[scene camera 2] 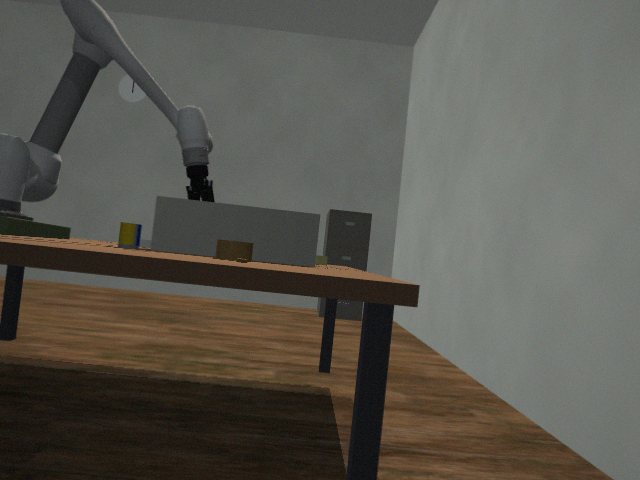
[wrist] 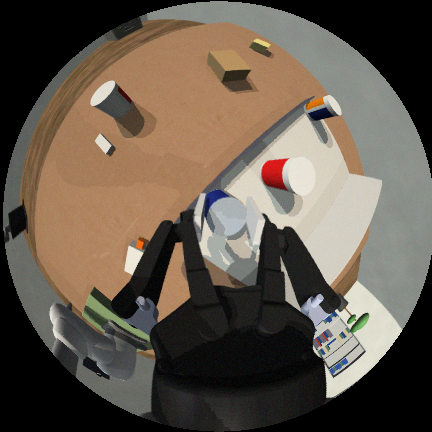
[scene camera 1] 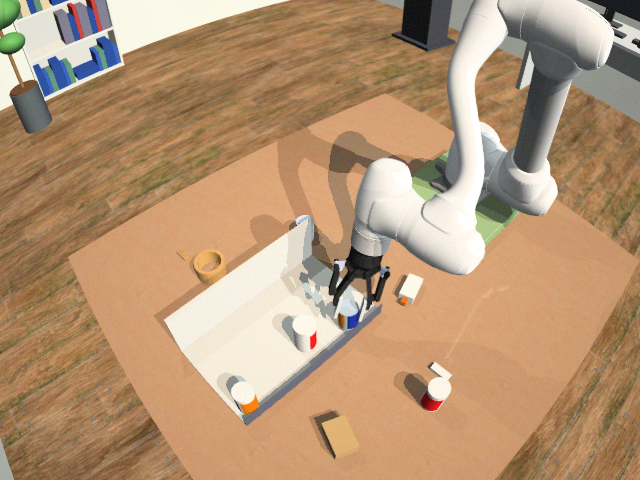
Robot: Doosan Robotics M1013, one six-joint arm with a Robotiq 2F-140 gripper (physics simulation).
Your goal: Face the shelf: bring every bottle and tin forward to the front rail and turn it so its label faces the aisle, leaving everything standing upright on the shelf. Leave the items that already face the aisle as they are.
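Places are measured from the arm's base along level axes (x ahead, y left, z up), in millimetres.
Where they show: gripper, between the fingertips: [wrist: 225,204] [scene camera 1: 347,315]; arm's base, origin of its link: [wrist: 121,333].
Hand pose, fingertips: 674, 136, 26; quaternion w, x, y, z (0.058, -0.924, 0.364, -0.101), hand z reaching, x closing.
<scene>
Each offset is from my fingertips to the centre of the thing, as dx, dy, dz. "spot": to the spot under its first point.
My gripper [scene camera 1: 351,308] [wrist: 225,204] is shut on a blue-and-orange tin @(-10, -7, -17) [scene camera 1: 348,318] [wrist: 226,218] with a pale top, upright at the front rail near the robot's end of the shelf. In scene camera 2, the shelf [scene camera 2: 237,227] hides the gripper's fingertips. A white-lidded tin @(+114, -33, -17) [scene camera 1: 305,333] [wrist: 276,174] with a red label stands upright near the middle, a little behind the front rail @(spot: +157, +43, -39) [scene camera 1: 310,367] [wrist: 250,151]. A white-lidded bottle @(+340, +24, -18) [scene camera 1: 245,397] [wrist: 324,108] with orange and navy on it stands upright at the far end, close to the rail. Contact between the held tin's base and the shelf is unclear.
A red-labelled tin @(-22, +310, -30) [scene camera 1: 435,395] [wrist: 112,99] and a tan box @(+219, +232, -55) [scene camera 1: 340,436] [wrist: 229,65] stand before the shelf. A white-and-orange box @(-222, +24, -66) [scene camera 1: 410,287] [wrist: 134,257] lies nearby. Behind the shelf are a wooden ring @(+185, -408, -55) [scene camera 1: 209,277] [scene camera 2: 234,250] and a yellow-and-blue tin @(-125, -341, -45) [scene camera 2: 129,235].
</scene>
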